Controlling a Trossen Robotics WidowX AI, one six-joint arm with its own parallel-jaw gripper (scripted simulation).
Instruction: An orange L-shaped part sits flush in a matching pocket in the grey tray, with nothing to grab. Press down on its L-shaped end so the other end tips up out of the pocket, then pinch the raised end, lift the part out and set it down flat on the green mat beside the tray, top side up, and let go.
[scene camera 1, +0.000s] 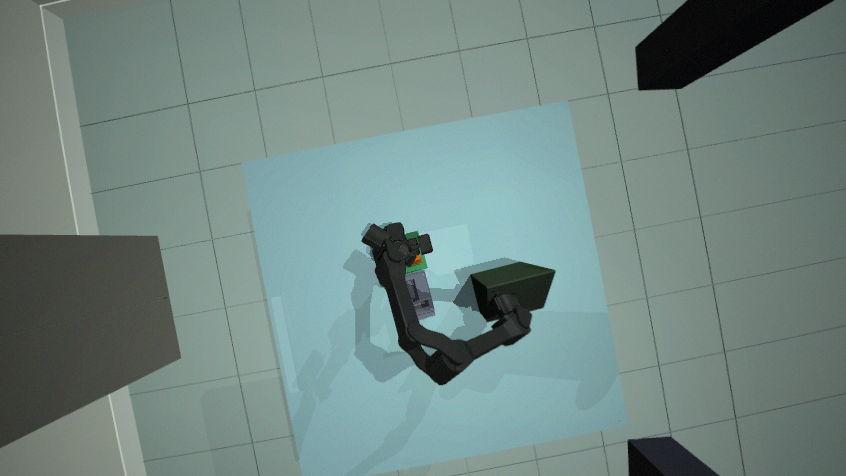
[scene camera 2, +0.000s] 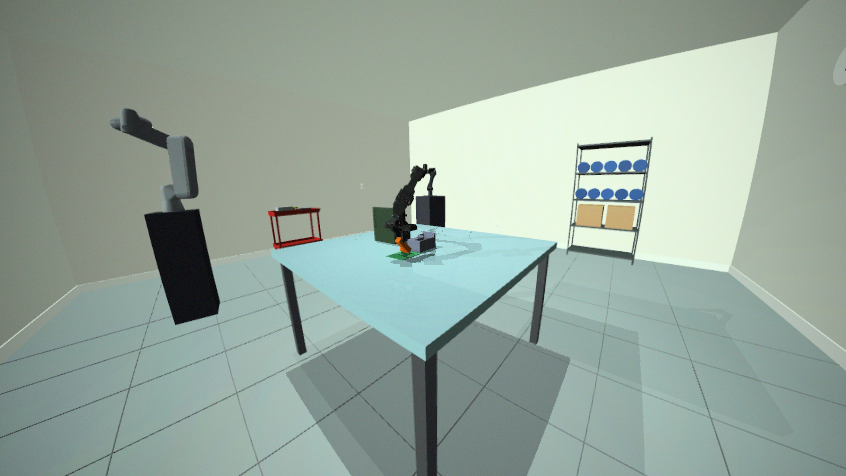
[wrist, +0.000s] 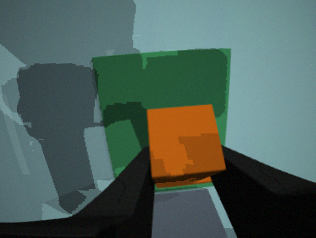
My gripper (scene camera 1: 404, 248) holds an orange L-shaped part (wrist: 184, 143).
